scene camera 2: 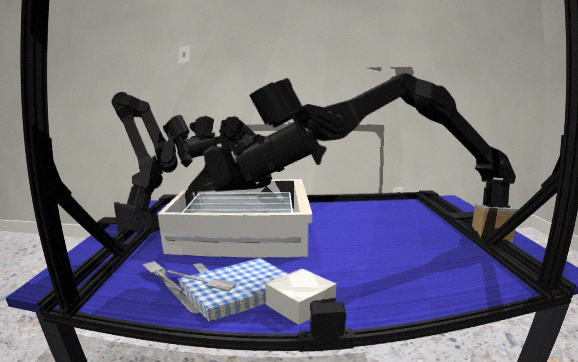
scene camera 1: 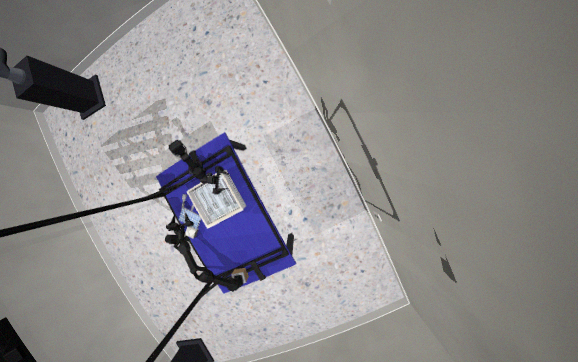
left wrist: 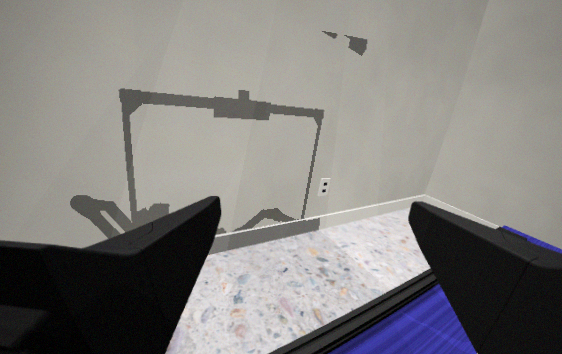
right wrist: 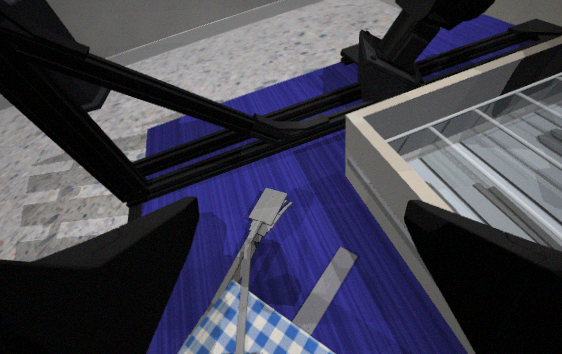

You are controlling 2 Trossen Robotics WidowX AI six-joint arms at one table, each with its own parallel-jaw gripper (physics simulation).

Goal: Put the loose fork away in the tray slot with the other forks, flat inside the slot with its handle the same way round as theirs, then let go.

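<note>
Loose cutlery lies in a crossed pile at the left of the checked cloth; a piece with a broad flat end (scene camera 2: 153, 268) (right wrist: 269, 206) is on top, and a thin shaft runs over the cloth. A separate flat grey handle (right wrist: 327, 290) sticks out from behind the cloth. I cannot tell which piece is the fork. The pale box (scene camera 2: 235, 231) (right wrist: 395, 162) holds a clear slotted tray with cutlery. My right gripper (scene camera 1: 181, 221) (right wrist: 303, 208) is open and empty, above the pile and cloth. My left gripper (scene camera 1: 222, 181) (left wrist: 314, 208) is open and empty near the box; the right arm mostly hides it in scene camera 2.
The blue-white checked cloth (scene camera 1: 192, 219) (scene camera 2: 235, 281) (right wrist: 270, 330) lies in front of the box. A white block (scene camera 2: 300, 294) touches or nearly touches its right end. A brown box (scene camera 1: 240, 273) (scene camera 2: 487, 220) stands by the right arm's base. Black frame bars edge the table.
</note>
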